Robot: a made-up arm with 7 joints. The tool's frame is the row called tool. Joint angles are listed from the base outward.
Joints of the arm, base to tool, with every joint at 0 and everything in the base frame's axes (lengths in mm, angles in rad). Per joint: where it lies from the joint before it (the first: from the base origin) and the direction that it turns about. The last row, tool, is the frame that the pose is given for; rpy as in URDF.
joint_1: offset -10 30 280 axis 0.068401 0.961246 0.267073
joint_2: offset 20 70 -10 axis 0.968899 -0.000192 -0.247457
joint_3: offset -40 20 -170 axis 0.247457 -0.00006 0.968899
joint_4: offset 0 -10 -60 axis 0.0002 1 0.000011
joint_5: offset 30 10 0 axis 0.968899 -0.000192 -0.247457
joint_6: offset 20 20 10 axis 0.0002 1 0.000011
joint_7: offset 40 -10 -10 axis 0.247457 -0.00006 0.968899
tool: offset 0 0 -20 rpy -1.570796 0 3.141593
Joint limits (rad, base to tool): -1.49..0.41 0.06..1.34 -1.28..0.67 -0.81..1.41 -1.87..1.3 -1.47..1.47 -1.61..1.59
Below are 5 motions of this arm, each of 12 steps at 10 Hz.
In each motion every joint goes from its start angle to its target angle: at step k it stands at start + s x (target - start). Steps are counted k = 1, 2, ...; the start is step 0. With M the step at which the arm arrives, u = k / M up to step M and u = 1 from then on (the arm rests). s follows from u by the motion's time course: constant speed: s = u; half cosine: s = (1 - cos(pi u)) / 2; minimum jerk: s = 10 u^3 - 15 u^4 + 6 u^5.
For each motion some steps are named. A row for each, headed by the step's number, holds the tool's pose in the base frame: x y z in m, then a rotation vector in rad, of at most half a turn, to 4 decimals.
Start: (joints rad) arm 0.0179 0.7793 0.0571 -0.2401 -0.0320 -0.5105 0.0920
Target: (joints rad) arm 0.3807 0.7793 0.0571 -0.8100 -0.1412 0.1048 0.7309
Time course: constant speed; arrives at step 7
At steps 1, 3, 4, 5, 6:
1: 0.0693 0.2557 0.1411 0.9165 2.3712 -1.1948
3: 0.0449 0.2555 0.1413 0.6651 2.3353 -1.2503
4: 0.0325 0.2552 0.1421 0.5402 2.3195 -1.2651
5: 0.0200 0.2548 0.1435 0.4166 2.3053 -1.2712
6: 0.0074 0.2542 0.1454 0.2950 2.2928 -1.2686

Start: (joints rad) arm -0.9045 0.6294 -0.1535 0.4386 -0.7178 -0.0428 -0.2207
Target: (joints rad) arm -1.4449 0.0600 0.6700 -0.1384 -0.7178 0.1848 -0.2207
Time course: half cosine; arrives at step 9
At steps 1, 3, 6, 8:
1: 0.2709 0.2084 0.1877 0.8781 1.9103 -2.1593
3: 0.2842 0.1803 0.2178 1.1008 1.5522 -2.1405
6: 0.2886 0.1270 0.2809 1.4053 0.7948 -1.9909
8: 0.2826 0.1059 0.3025 1.4553 0.5013 -1.9085

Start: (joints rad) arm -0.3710 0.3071 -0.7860 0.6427 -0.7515 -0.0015 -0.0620
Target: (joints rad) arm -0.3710 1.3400 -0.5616 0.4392 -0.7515 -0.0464 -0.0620
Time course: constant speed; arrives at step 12
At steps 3, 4, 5, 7, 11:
3: 0.1320 0.2066 0.0243 0.1334 -1.7916 1.7658
4: 0.1347 0.2284 0.0373 0.1493 -1.8809 1.7261
5: 0.1371 0.2488 0.0521 0.1626 -1.9698 1.6818
7: 0.1408 0.2854 0.0868 0.1811 -2.1456 1.5791
11: 0.1438 0.3371 0.1721 0.1857 -2.4790 1.3131

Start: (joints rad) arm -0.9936 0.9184 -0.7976 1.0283 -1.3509 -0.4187 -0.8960
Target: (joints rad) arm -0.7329 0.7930 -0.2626 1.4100 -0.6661 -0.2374 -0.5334
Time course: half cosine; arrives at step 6
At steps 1, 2, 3, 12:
1: 0.2586 0.2841 0.1901 -0.8461 -1.9420 2.0155
2: 0.2514 0.2904 0.1771 -0.6398 -2.0366 2.0298
3: 0.2388 0.2988 0.1583 -0.3281 -2.1365 2.0317
12: 0.2033 0.3125 0.1183 0.3514 -2.2039 1.9468

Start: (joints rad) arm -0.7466 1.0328 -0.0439 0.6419 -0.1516 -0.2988 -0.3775
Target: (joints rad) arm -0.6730 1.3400 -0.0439 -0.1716 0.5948 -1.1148 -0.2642
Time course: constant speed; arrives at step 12
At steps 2, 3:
2: 0.2152 0.3013 0.2522 0.8784 2.8677 -0.7189
3: 0.2116 0.2947 0.2607 1.0229 2.8556 -0.5287

